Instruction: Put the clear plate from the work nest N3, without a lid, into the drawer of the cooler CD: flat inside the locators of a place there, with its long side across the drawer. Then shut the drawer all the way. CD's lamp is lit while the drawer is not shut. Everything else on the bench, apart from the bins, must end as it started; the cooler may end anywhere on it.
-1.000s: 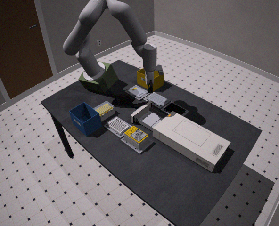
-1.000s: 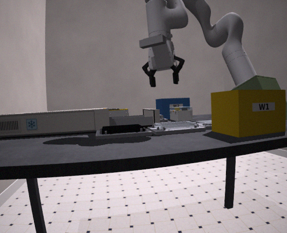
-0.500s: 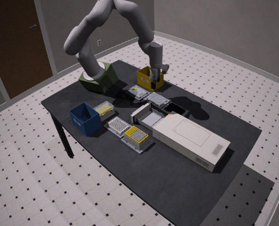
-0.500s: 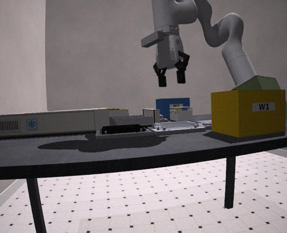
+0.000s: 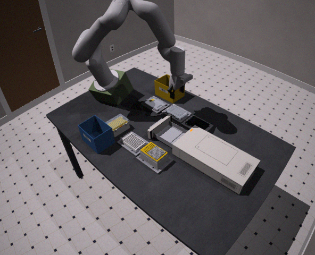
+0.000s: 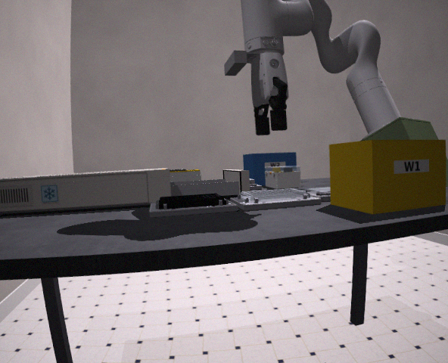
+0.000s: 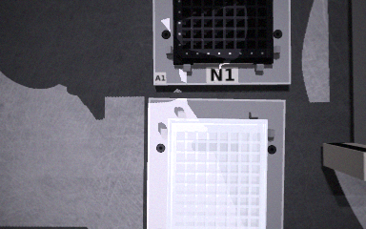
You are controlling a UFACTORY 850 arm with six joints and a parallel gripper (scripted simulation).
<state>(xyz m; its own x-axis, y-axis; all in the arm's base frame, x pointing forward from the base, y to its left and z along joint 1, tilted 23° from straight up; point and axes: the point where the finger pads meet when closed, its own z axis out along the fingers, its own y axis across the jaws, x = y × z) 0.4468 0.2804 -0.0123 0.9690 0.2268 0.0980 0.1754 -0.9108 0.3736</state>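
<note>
My hand is 140 mm above the clear plate. From my hand the other things lie so: n3 label: 150 mm below, 70 mm behind, 10 mm to the right; pale flat piece: 170 mm behind, 140 mm below, 50 mm to the right; black plate: 170 mm ahead, 140 mm below, 20 mm to the left.
</note>
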